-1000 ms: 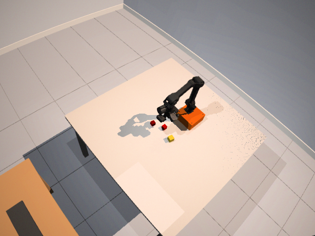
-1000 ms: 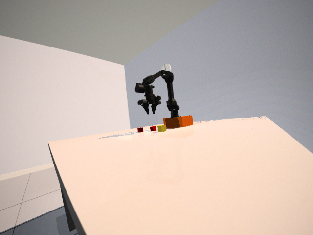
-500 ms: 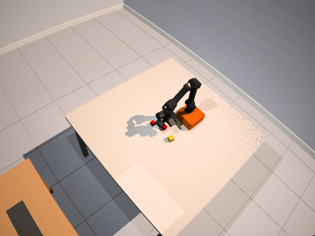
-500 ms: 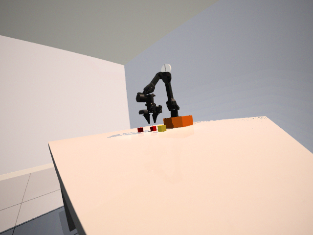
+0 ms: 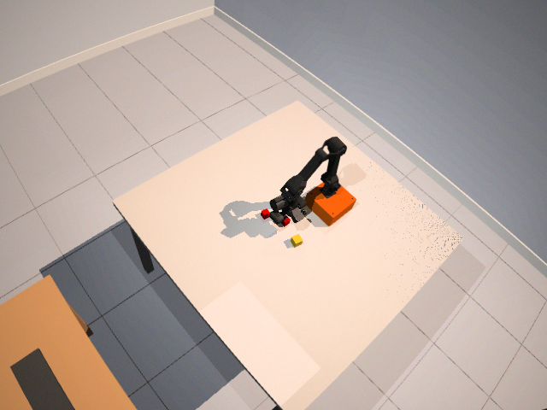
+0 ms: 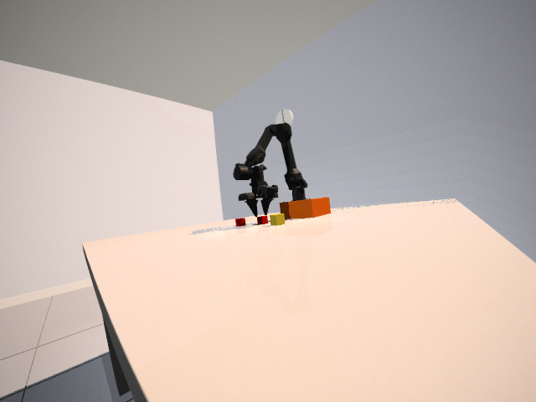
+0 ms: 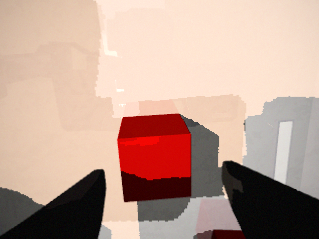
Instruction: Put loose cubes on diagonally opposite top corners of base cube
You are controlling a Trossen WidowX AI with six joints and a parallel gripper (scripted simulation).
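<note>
The yellow base cube lies 20 mm ahead of my gripper tip, 120 mm to the left of it and 10 mm below it.
</note>
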